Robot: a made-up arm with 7 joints.
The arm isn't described. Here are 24 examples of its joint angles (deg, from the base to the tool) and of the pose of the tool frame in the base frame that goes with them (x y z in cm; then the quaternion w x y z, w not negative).
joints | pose
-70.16 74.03 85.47 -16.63 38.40 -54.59 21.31 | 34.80 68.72 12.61 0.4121 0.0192 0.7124 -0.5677
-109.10 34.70 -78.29 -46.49 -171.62 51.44 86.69 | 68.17 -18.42 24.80 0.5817 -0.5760 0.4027 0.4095
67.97 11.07 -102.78 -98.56 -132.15 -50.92 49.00 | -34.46 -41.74 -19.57 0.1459 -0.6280 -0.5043 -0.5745
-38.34 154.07 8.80 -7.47 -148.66 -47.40 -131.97 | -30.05 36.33 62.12 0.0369 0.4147 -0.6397 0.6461
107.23 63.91 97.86 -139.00 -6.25 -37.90 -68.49 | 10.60 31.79 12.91 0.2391 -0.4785 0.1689 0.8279
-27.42 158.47 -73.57 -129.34 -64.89 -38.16 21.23 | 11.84 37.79 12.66 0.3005 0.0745 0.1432 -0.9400
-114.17 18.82 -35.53 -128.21 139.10 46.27 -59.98 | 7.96 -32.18 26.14 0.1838 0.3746 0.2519 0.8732
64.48 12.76 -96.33 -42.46 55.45 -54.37 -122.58 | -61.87 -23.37 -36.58 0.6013 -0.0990 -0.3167 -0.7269
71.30 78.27 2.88 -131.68 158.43 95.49 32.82 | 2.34 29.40 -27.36 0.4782 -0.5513 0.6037 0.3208
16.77 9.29 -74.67 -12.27 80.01 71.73 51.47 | -19.57 4.00 -75.48 0.6347 0.2273 0.6317 0.3827
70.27 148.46 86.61 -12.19 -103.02 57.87 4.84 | 51.51 46.34 35.99 0.1294 -0.9269 -0.3392 0.0953
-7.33 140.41 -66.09 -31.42 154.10 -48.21 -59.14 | 5.14 61.16 46.69 0.1704 0.9188 -0.3559 0.0070
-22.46 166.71 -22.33 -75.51 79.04 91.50 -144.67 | 18.70 23.15 59.93 0.4934 0.2616 0.5913 -0.5818
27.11 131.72 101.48 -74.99 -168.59 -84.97 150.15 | 18.42 16.73 62.31 0.5300 0.7447 -0.3987 0.0747
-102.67 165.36 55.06 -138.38 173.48 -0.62 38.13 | -32.27 -15.14 6.78 0.2967 -0.1883 -0.7221 -0.5959
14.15 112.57 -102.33 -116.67 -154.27 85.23 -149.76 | -17.08 40.25 -21.16 0.7837 -0.5116 -0.3513 -0.0256
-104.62 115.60 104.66 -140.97 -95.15 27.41 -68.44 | -28.32 17.36 -10.15 0.2235 0.0252 0.2656 0.9375
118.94 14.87 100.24 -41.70 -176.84 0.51 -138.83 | -61.91 4.01 43.40 0.2326 0.9105 0.0517 0.3379
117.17 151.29 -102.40 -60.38 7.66 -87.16 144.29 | 18.13 65.47 22.66 0.3047 0.4544 0.6695 0.5025
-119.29 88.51 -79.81 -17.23 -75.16 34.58 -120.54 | 32.64 56.71 42.54 0.0811 0.2940 0.9194 -0.2485
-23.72 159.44 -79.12 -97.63 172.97 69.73 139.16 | 5.23 51.27 26.56 0.2249 0.1291 -0.0999 -0.9606
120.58 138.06 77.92 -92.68 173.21 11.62 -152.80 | 43.96 30.99 -26.99 0.5973 0.0600 -0.3476 -0.7203
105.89 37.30 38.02 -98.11 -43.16 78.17 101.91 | -38.81 41.84 -8.92 0.3899 0.8815 -0.0905 0.2503
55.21 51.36 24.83 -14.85 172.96 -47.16 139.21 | -47.58 56.11 -26.14 0.6760 0.1889 0.7113 -0.0378
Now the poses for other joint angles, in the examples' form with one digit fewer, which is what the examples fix.
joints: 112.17 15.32 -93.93 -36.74 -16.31 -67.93 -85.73
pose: -65.1 -36.6 16.7 0.671 -0.415 -0.512 -0.340
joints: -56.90 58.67 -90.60 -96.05 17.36 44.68 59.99
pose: 48.7 5.4 -32.4 0.891 0.116 -0.343 -0.275
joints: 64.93 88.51 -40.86 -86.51 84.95 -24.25 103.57
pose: -25.3 48.3 -31.0 0.523 0.001 -0.151 0.839
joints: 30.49 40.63 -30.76 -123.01 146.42 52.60 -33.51
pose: 12.4 6.0 -43.0 0.567 -0.813 -0.081 0.101
